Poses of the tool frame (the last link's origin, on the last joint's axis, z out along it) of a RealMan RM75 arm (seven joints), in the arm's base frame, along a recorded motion.
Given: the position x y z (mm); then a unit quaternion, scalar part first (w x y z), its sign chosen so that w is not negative.
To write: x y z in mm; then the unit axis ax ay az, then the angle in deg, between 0 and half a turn. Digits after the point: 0 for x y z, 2 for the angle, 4 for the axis.
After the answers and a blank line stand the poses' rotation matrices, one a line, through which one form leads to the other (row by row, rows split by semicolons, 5 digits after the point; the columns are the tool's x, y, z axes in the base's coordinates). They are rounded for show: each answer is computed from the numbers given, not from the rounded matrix.
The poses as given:
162 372 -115 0.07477 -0.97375 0.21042 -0.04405
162 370 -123 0.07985 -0.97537 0.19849 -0.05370
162 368 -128 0.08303 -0.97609 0.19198 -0.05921
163 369 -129 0.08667 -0.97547 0.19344 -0.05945
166 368 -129 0.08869 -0.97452 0.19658 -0.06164
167 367 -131 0.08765 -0.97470 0.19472 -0.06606
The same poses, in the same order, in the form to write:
162 372 -115 -0.9765 0.2110 -0.0442 171.42
162 370 -123 -0.9785 0.1991 -0.0539 170.84
162 368 -128 -0.9795 0.1926 -0.0594 170.47
163 369 -129 -0.9792 0.1942 -0.0597 170.06
166 368 -129 -0.9784 0.1974 -0.0619 169.82
167 367 -131 -0.9785 0.1955 -0.0663 169.94

0.90757 -0.40321 0.11725; -0.41638 -0.90027 0.12708; 0.05432 -0.16415 -0.98494
0.91544 -0.37862 0.13645; -0.39578 -0.90845 0.13445; 0.07306 -0.17708 -0.98148
0.91928 -0.36494 0.14747; -0.38461 -0.91250 0.13935; 0.08371 -0.18482 -0.97920
0.91809 -0.36708 0.14951; -0.38769 -0.91014 0.14609; 0.08245 -0.19209 -0.97791
0.91511 -0.37221 0.15501; -0.39408 -0.90698 0.14863; 0.08527 -0.19710 -0.97667
0.91544 -0.36801 0.16291; -0.39117 -0.90880 0.14514; 0.09464 -0.19659 -0.97591

